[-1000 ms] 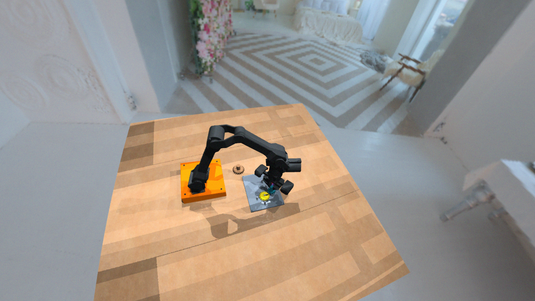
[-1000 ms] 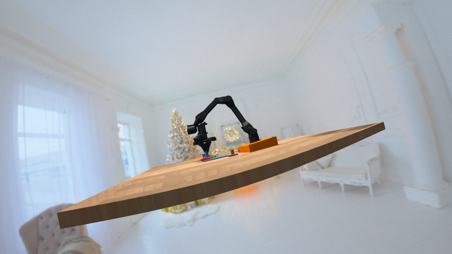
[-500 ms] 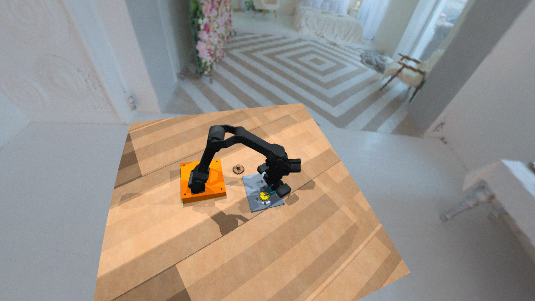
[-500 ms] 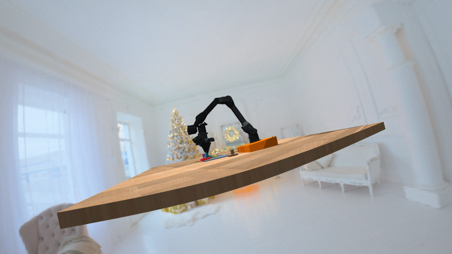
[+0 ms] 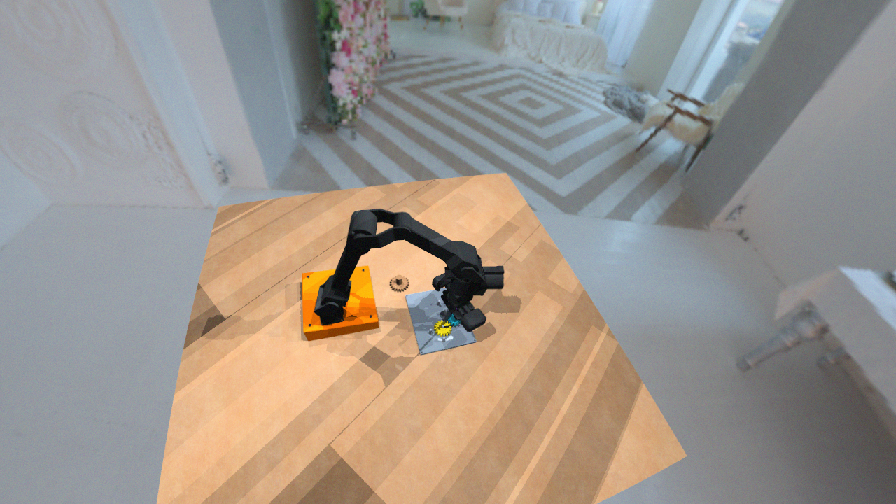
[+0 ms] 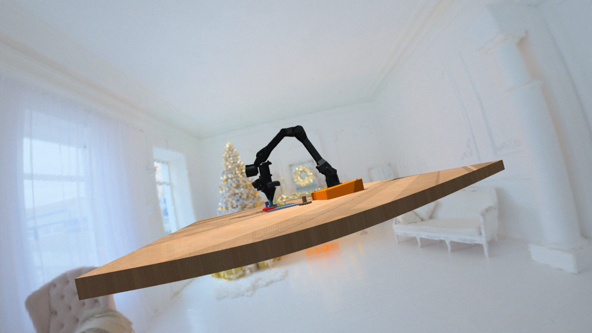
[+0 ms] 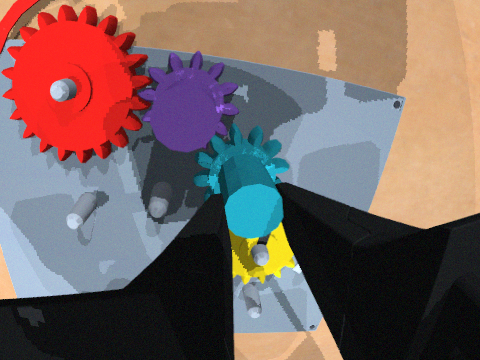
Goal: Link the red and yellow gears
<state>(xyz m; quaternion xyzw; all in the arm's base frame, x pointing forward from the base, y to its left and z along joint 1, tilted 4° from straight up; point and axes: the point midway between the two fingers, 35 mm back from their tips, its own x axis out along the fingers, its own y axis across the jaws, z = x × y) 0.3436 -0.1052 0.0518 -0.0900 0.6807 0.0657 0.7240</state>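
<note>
The teal gear is 1 cm below my gripper tip. Also, from my gripper tip: white arrow: 4 cm behind, 5 cm to the right, 3 cm below; then yellow gear: 4 cm behind, 1 cm to the right, 3 cm below; then purple gear: 3 cm ahead, 2 cm to the left, 2 cm below.
</note>
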